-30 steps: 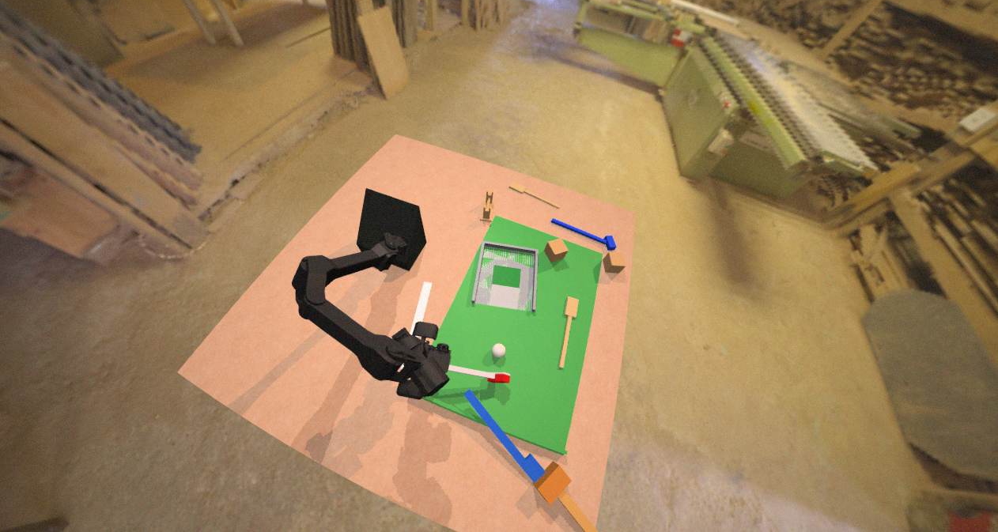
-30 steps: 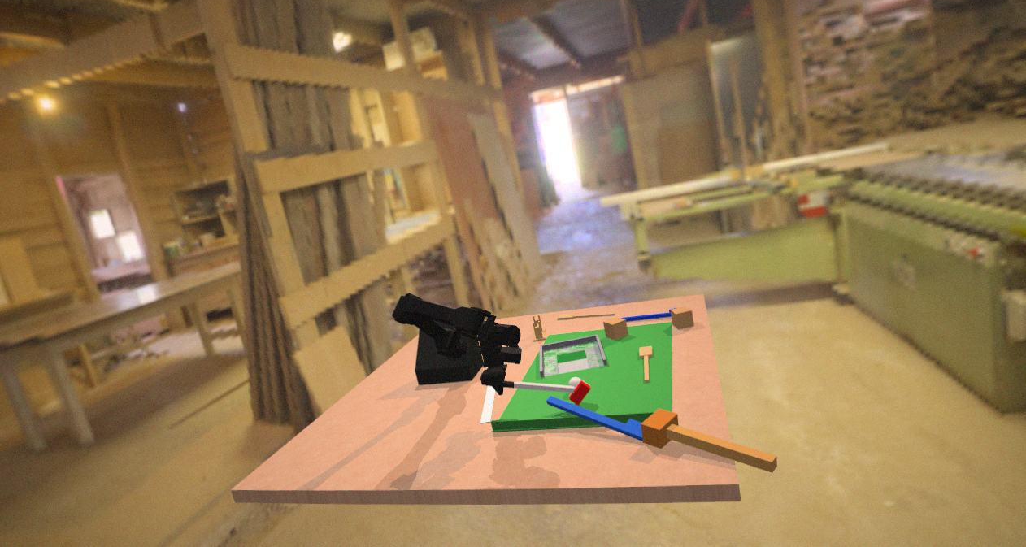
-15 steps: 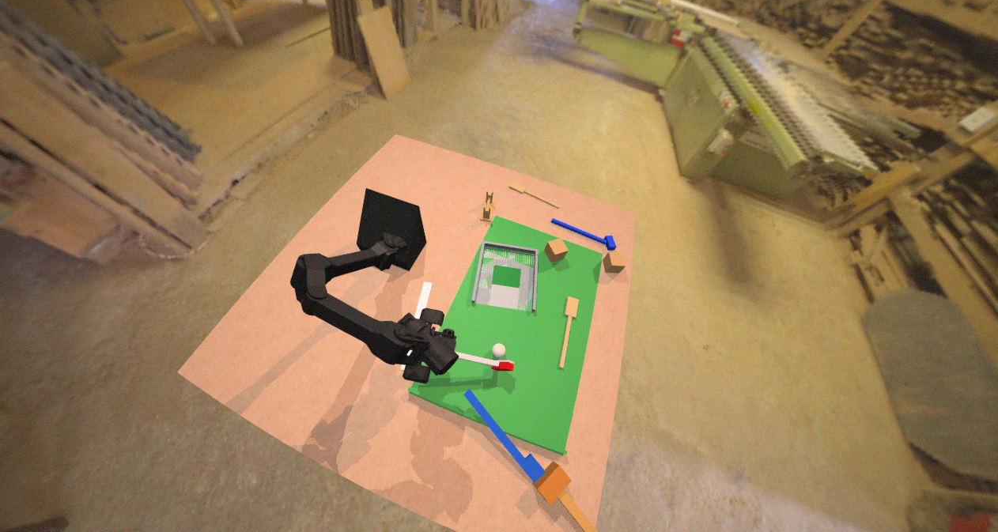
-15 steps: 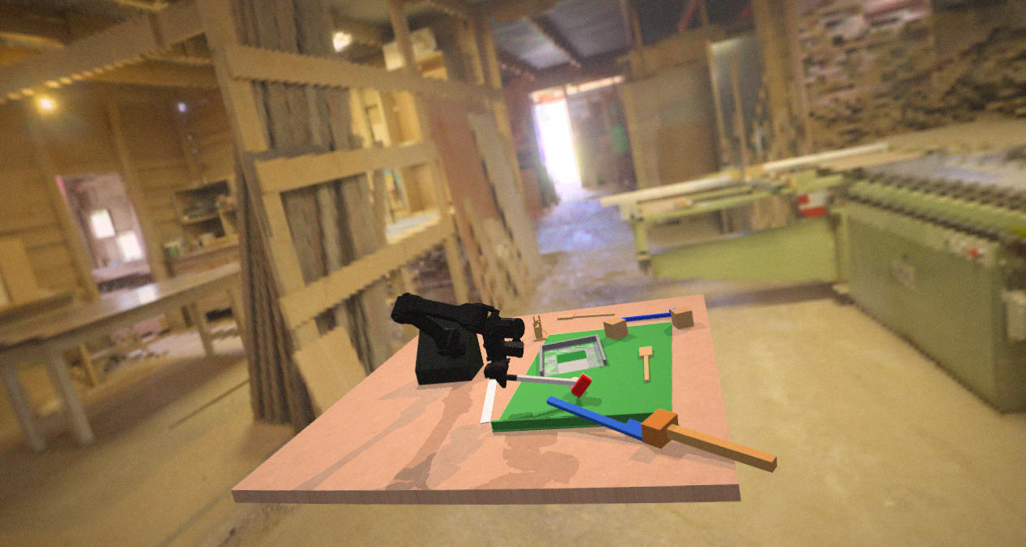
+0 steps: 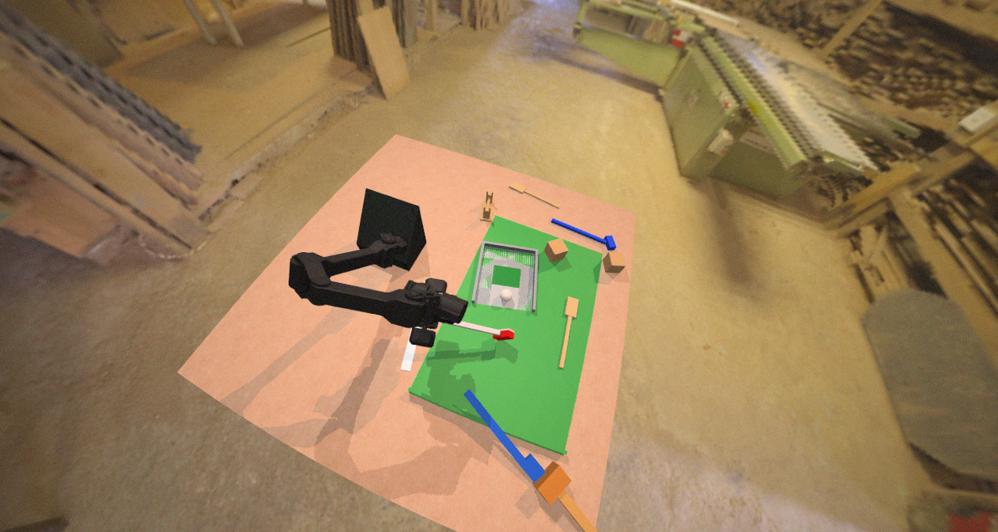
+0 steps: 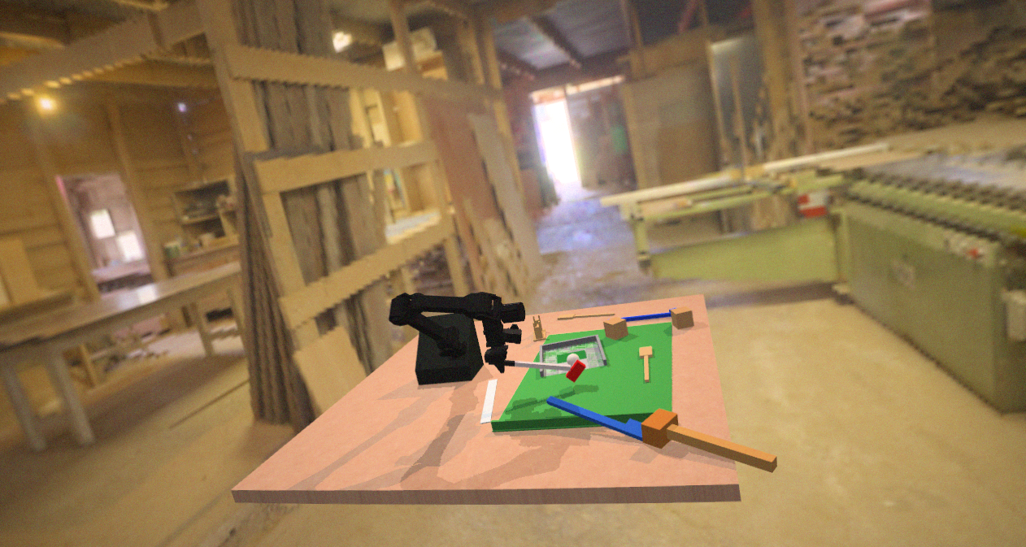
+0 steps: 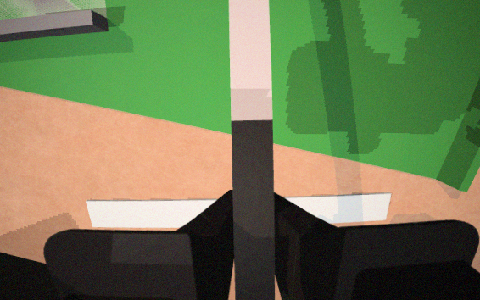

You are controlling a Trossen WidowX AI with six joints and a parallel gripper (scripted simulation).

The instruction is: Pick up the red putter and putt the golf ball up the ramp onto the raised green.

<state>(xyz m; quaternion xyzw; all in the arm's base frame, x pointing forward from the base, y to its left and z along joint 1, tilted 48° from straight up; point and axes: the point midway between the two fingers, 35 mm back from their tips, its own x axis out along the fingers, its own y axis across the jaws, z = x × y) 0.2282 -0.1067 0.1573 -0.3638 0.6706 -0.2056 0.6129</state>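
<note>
The white strip is 60 mm behind my gripper tip, 10 mm to the right of it and 80 mm below it. The rest, counted from my gripper tip: blue putter (390 mm ahead, 600 mm to the left, 70 mm below); then white golf ball (180 mm ahead, 190 mm to the left, 60 mm below); then green mat (250 mm ahead, 160 mm to the left, 80 mm below).
</note>
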